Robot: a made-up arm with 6 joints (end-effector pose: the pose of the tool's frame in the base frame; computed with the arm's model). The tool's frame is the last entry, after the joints.
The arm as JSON. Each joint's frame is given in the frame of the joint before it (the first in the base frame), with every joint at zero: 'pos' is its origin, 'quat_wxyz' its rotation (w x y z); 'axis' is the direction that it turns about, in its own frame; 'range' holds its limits. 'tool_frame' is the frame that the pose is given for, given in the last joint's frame.
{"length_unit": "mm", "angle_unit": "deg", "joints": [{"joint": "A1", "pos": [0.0, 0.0, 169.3], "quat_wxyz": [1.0, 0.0, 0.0, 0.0], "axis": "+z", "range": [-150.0, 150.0]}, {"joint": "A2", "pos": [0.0, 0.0, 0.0], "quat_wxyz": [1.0, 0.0, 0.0, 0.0], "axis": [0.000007, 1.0, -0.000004], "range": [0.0, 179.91]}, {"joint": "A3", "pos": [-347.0, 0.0, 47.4], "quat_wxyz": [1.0, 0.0, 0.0, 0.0], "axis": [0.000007, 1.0, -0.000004], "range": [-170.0, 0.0]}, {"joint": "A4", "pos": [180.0, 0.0, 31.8], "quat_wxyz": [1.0, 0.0, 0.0, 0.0], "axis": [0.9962, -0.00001, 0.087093], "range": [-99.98, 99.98]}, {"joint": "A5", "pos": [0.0, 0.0, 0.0], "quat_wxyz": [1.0, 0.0, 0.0, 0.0], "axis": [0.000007, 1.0, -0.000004], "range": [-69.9, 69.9]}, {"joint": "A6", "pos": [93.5, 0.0, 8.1], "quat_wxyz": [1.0, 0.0, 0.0, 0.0], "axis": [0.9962, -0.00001, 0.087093], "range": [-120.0, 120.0]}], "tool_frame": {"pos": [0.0, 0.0, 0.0], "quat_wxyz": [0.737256, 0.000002, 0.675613, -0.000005]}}
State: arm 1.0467 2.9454 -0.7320 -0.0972 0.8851 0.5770
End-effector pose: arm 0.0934 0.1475 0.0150 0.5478 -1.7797 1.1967
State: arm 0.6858 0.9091 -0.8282 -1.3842 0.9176 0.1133
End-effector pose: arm 0.0953 -0.0167 0.4759 -0.9830 1.5755 -1.1308
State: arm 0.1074 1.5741 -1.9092 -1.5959 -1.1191 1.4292
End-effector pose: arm 0.2359 0.1103 0.6203 -1.1212 0.9006 0.5924
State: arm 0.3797 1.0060 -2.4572 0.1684 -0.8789 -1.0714
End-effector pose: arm -0.2045 -0.0946 0.7325 0.6236 -0.5869 -0.4937
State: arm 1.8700 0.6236 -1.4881 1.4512 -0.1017 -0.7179
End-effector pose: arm 0.0408 -0.1005 0.6447 -0.3240 0.7482 2.4672
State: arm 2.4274 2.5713 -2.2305 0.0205 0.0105 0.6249
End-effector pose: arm -0.4447 0.3855 0.2620 -1.9149 1.5476 1.8836
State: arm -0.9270 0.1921 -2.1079 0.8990 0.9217 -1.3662
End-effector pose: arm -0.1956 0.3581 0.5117 -0.7064 0.3467 -1.4817
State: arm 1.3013 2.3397 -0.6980 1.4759 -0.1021 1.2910
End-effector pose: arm 0.0881 0.2835 0.1106 2.0483 2.2740 0.1051
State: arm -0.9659 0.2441 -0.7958 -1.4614 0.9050 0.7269
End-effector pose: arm -0.1385 0.0712 0.4486 1.1222 1.0237 -1.8388
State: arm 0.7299 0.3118 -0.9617 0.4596 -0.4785 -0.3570
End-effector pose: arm -0.1035 -0.1182 0.5398 0.0619 0.4521 0.7326
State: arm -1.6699 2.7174 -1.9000 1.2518 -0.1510 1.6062
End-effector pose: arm -0.0681 -0.5501 0.1008 1.7122 -1.5187 0.4714
